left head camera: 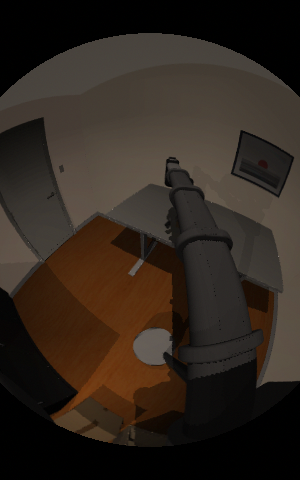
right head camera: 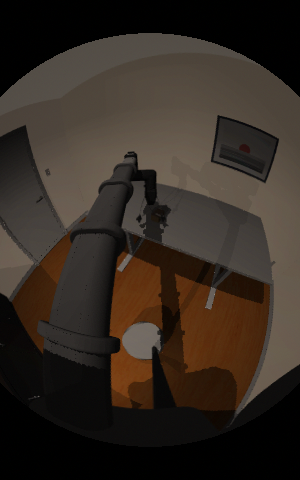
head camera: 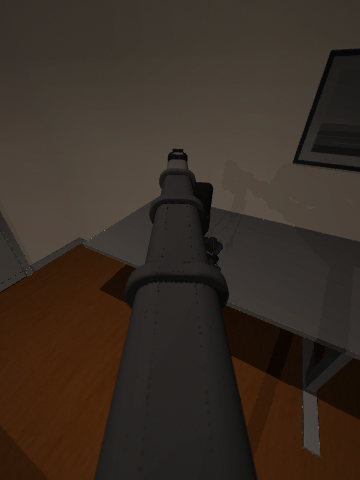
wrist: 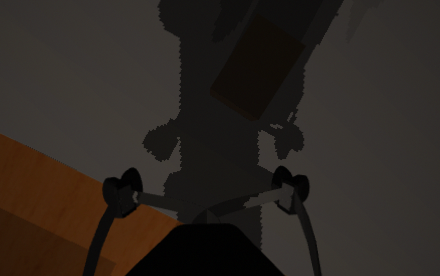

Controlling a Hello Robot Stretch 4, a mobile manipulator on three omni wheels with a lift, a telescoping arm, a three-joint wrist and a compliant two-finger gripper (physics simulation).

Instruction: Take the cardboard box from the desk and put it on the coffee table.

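Where they show: gripper, fingertip midpoint: [left head camera: 177,227] [right head camera: 150,221] [wrist: 208,182]; robot's base at its link origin: [left head camera: 153,345] [right head camera: 143,339].
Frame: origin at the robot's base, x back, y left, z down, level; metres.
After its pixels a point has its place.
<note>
The cardboard box [right head camera: 156,217] @[x -0.774, y -0.129, z -0.963 m] [wrist: 257,68] @[x -0.820, y -0.137, z -0.972 m] lies on the grey desk [head camera: 280,275] @[x -0.708, y -0.462, z -0.923 m] [left head camera: 135,204] @[x -1.073, y 0.232, z -0.922 m] [right head camera: 200,220] @[x -0.792, y -0.464, z -0.922 m] [wrist: 90,95] @[x -0.797, y 0.054, z -0.922 m]. In the wrist view it is dark, in the arm's shadow, ahead of the fingers and a little right of centre, set at a slant. My gripper [right head camera: 152,214] [wrist: 208,182] @[x -0.706, y -0.087, z -0.990 m] is open and empty above the desk near its front edge, its fingers wide apart. The box lies beyond the fingertips, not between them. In the head view the arm and wrist hide most of the box and gripper. I cannot identify the coffee table with certainty.
The telescoping arm [head camera: 175,350] @[x -0.154, y 0.002, z -1.409 m] [left head camera: 215,290] @[x -0.137, y 0.013, z -1.409 m] [right head camera: 90,280] @[x -0.140, y -0.018, z -1.408 m] reaches out over the desk. A wall stands behind it with a framed picture [head camera: 332,110] @[x -1.159, y -0.701, z -1.524 m] [left head camera: 263,162] @[x -1.073, y -0.865, z -1.517 m] [right head camera: 245,147] @[x -1.071, y -0.869, z -1.512 m]. A white round object [left head camera: 152,346] @[x 0.002, y 0.018, z -0.187 m] [right head camera: 141,341] @[x 0.010, y 0.012, z -0.187 m] is on the wooden floor. A pale object [left head camera: 92,420] shows at lower left.
</note>
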